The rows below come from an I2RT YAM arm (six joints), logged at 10 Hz.
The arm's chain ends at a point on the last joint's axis. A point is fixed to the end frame.
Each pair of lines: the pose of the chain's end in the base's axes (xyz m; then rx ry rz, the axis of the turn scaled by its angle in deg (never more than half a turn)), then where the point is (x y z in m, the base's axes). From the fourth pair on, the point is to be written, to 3 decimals.
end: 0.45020, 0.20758, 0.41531, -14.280, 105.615, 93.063
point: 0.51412 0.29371 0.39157
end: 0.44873, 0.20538, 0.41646, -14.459, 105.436, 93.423
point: 0.51227 0.29189 0.39309
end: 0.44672, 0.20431, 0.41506, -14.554, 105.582, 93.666
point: 0.50983 0.29109 0.39154
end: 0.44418, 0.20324, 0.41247, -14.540, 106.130, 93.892
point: 0.507 0.290 0.388
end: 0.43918, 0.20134, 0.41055, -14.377, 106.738, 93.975
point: 0.501 0.288 0.385
